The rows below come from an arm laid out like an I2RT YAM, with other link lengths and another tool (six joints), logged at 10 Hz.
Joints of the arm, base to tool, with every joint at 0 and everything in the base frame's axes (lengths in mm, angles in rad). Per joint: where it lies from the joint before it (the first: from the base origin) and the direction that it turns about. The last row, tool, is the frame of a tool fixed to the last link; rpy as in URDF.
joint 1: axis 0 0 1 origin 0 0 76.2
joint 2: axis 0 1 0 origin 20.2 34.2 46
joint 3: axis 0 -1 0 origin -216.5 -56.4 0
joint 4: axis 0 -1 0 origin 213.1 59.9 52.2
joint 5: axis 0 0 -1 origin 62.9 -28.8 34.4
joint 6: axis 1 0 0 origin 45.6 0 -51.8
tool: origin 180 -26 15 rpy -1.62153 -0.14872 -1.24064
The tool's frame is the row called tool.
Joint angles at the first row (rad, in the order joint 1, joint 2, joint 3, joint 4, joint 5, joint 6):
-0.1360, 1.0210, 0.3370, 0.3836, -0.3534, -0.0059
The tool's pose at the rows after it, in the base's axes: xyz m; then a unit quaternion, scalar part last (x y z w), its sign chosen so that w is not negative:
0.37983, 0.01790, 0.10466, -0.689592, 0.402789, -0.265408, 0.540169
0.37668, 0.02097, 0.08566, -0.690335, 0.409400, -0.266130, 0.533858
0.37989, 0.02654, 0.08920, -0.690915, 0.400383, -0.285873, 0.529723
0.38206, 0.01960, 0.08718, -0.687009, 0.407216, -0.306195, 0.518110
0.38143, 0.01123, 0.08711, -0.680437, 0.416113, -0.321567, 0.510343
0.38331, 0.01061, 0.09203, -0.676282, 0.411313, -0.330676, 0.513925
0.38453, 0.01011, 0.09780, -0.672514, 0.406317, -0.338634, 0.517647
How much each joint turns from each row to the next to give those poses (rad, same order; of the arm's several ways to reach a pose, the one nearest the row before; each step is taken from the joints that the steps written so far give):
0.0271, 0.0866, -0.0637, 0.1457, 0.0141, 0.0347
0.0374, 0.0744, -0.0553, 0.1213, 0.0500, 0.0084
0.0591, 0.0378, -0.0118, 0.0828, 0.0740, -0.0046
0.0206, 0.0473, -0.0099, 0.0698, 0.0655, -0.0069
0.0042, 0.0110, -0.0122, 0.0328, 0.0439, 0.0004
0.0019, 0.0145, -0.0023, 0.0397, 0.0062, -0.0003
0.0000, 0.0008, -0.0016, 0.0236, 0.0022, -0.0008

